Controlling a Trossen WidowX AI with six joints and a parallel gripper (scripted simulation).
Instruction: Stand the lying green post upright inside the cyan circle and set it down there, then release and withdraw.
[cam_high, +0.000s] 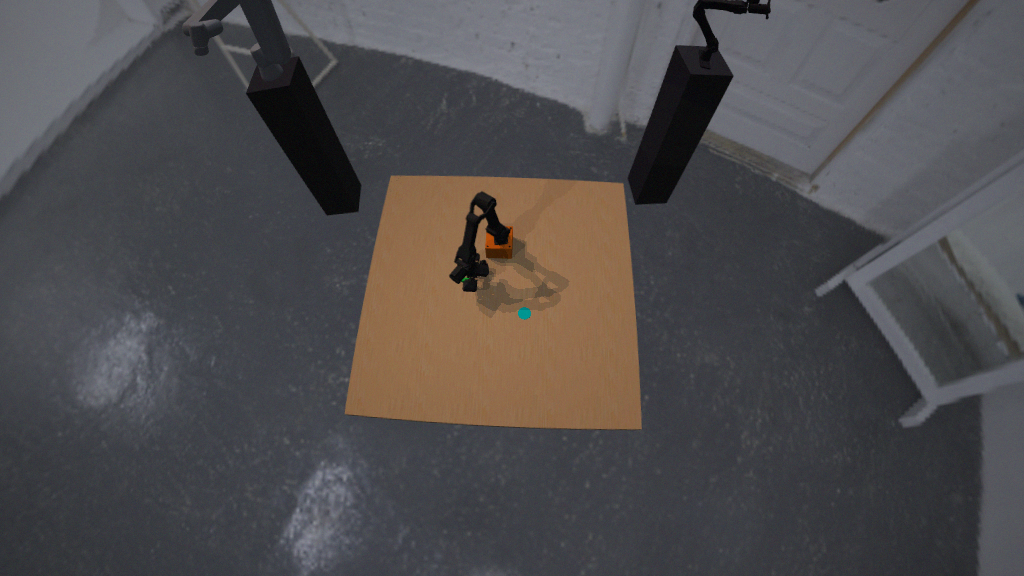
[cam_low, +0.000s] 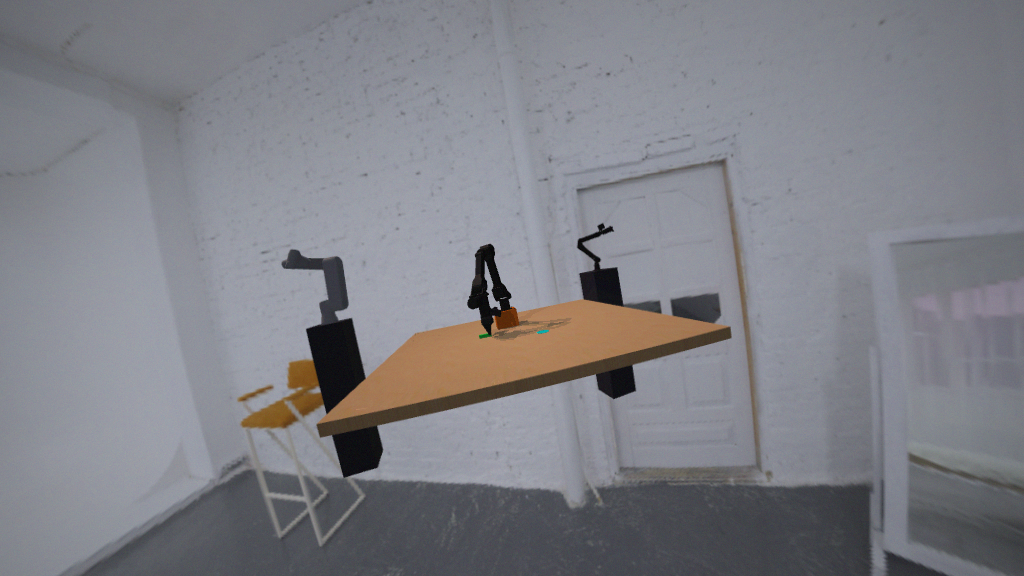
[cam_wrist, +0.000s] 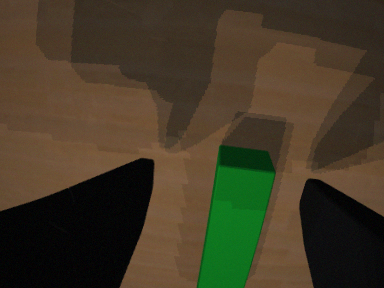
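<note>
My gripper tip is now 190 mm short of the cyan circle, 230 mm to the right of it and 10 mm above it. Round my gripper tip: green post (30 mm to the right).
</note>
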